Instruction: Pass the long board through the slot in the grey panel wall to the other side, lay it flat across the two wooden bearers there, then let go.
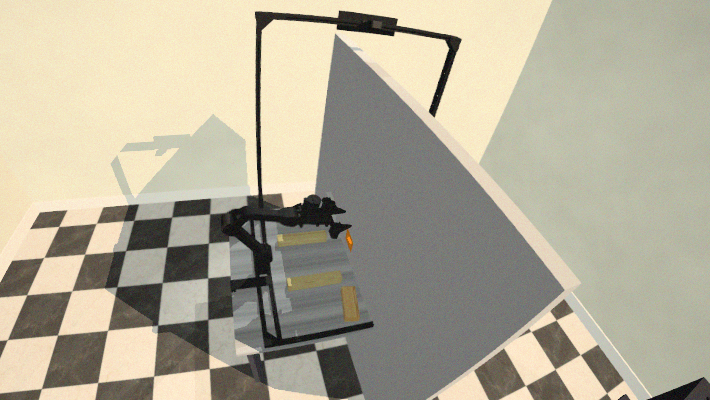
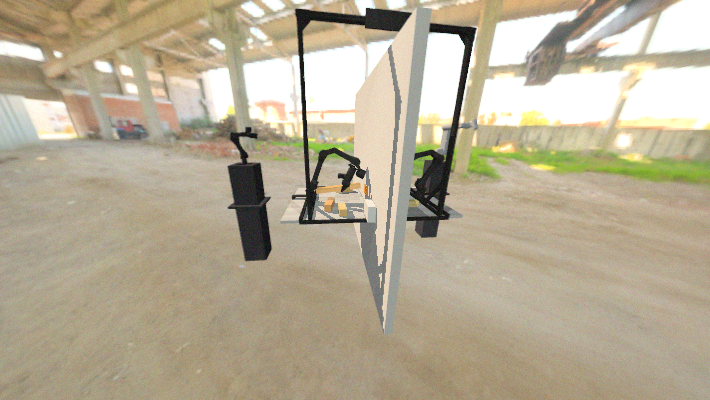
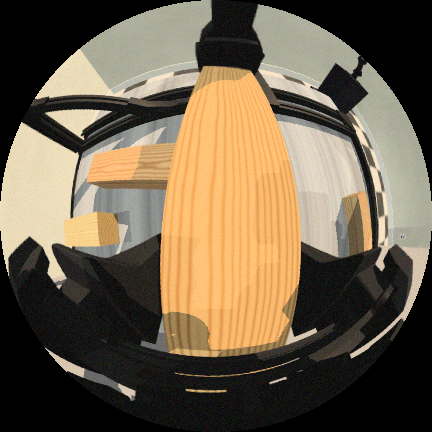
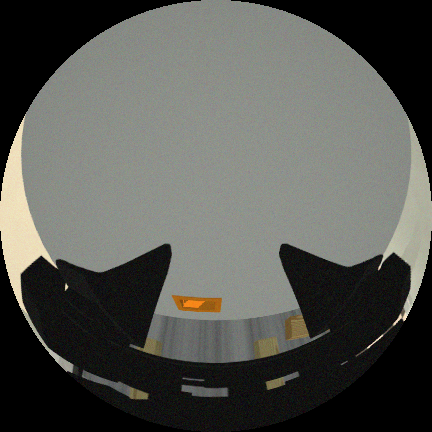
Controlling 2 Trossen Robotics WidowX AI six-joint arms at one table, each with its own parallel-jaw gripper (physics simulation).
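Frame: origin at the left arm's base, x right, y ahead, z up, level; metres.
Seen in the pictures: left gripper, between the fingertips: point(image 2: 341, 190) point(image 3: 224, 232); right gripper, between the fingertips: point(image 1: 348, 218) point(image 4: 227, 250); right arm's base, origin of its link: point(image 1: 262, 268) point(image 2: 420, 196).
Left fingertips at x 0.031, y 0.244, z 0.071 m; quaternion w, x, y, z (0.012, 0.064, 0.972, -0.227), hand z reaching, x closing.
Note:
Offsets run from my left fingertips to a thing's top centre. "*": to the spot under its first point.
The long board point(image 2: 327, 189) point(image 3: 230, 165) is held above the table, its length toward the grey panel wall point(image 1: 425, 225) point(image 2: 372, 125) point(image 4: 215, 150). My left gripper point(image 2: 344, 190) point(image 3: 224, 232) is shut on it. The board's wall-side end is close to the orange-rimmed slot @(* dy +0.242, dx +0.031, dz +0.043 m) point(image 1: 348, 233) point(image 2: 366, 189) point(image 4: 215, 305); whether it is inside cannot be told. No board shows on the far side. There, two pale wooden bearers @(dy +0.451, dx +0.125, dz -0.046 m) point(image 1: 302, 238) @(dy +0.441, dx -0.138, dz -0.046 m) point(image 1: 315, 281) point(image 4: 152, 346) point(image 4: 266, 348) lie parallel on the table. My right gripper point(image 1: 348, 219) point(image 4: 227, 250) is open and empty, facing the wall above the slot.
A wooden block @(dy +0.312, dx -0.285, dz -0.052 m) point(image 1: 350, 303) point(image 4: 297, 328) lies by the wall on the bearers' side. On the board's side lie an orange-brown block @(dy -0.093, dx +0.116, dz -0.040 m) point(image 2: 329, 204) point(image 3: 130, 165), a pale block @(dy -0.009, dx +0.227, dz -0.040 m) point(image 2: 342, 209) point(image 3: 82, 231) and another piece @(dy +0.041, dx -0.280, dz -0.046 m) point(image 3: 361, 220). A black frame point(image 1: 258, 100) point(image 2: 301, 100) stands around the table.

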